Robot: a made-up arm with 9 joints. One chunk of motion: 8 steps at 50 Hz.
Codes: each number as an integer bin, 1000 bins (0 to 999) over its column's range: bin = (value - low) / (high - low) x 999, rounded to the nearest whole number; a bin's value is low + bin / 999 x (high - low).
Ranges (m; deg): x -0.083..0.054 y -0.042..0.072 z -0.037..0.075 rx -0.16..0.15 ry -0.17..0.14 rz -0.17..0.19
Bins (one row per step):
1: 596 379 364 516 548 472
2: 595 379 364 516 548 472
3: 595 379 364 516 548 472
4: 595 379 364 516 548 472
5: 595 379 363 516 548 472
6: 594 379 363 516 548 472
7: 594 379 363 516 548 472
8: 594 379 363 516 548 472
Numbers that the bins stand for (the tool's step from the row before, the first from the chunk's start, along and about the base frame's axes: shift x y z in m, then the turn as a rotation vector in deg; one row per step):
1: -0.00127 0.00125 0.00381 0.000 0.000 0.000
2: -0.00140 0.00125 0.00381 0.000 0.000 0.000
3: -0.00140 0.00125 0.00381 0.000 0.000 0.000
4: -0.00140 0.00125 0.00381 0.000 0.000 0.000
5: -0.00140 0.00125 0.00370 0.000 0.000 0.000
6: -0.00154 0.00125 0.00370 0.000 0.000 0.000
7: -0.00154 0.00125 0.00370 0.000 0.000 0.000
8: -0.00154 0.00125 0.00370 0.000 0.000 0.000

